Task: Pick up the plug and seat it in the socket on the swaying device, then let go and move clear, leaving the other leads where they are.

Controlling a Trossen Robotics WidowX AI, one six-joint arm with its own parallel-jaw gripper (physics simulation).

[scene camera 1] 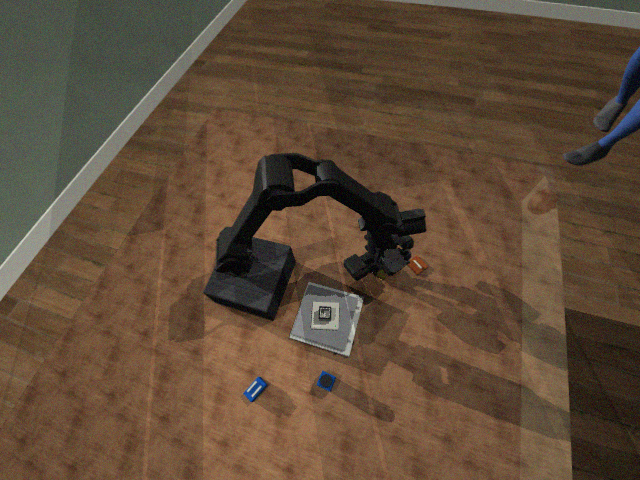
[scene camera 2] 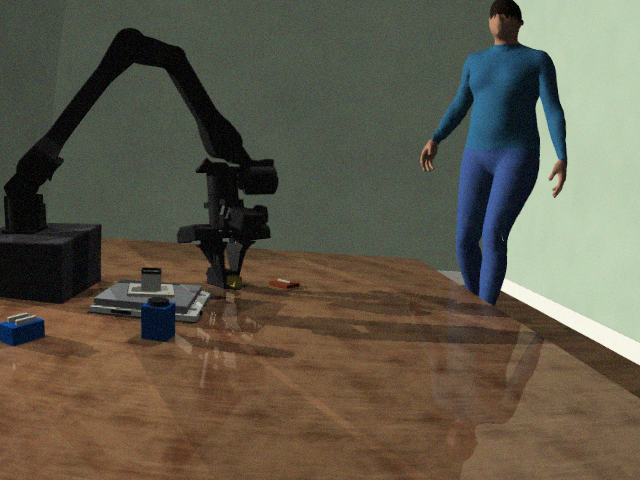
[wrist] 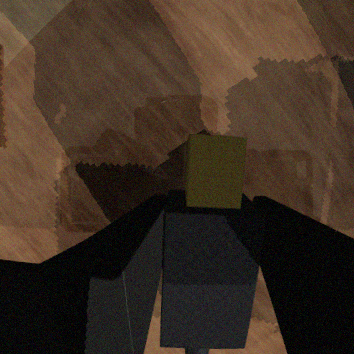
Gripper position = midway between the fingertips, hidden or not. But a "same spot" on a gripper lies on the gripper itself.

Labels:
gripper: scene camera 1 378, 271; scene camera 2; wrist
same spot on gripper: [wrist: 104, 287] = [scene camera 2: 241, 247]
same spot on device: [scene camera 2: 130, 293] = [scene camera 1: 312, 328]

